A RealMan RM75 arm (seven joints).
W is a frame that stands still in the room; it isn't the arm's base.
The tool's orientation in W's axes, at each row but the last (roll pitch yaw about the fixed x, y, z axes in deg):
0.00 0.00 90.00
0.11 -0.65 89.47
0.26 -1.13 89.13
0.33 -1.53 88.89
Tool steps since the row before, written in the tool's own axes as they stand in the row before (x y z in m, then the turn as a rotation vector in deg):
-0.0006 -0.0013 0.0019 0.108 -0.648 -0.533
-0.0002 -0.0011 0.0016 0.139 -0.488 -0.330
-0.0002 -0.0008 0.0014 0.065 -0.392 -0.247
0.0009 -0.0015 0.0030 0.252 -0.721 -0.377
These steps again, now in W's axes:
0.0013 -0.0006 0.0019 0.648 0.108 -0.533
0.0011 -0.0002 0.0016 0.489 0.138 -0.329
0.0008 -0.0002 0.0014 0.392 0.064 -0.247
0.0015 0.0008 0.0030 0.724 0.248 -0.374

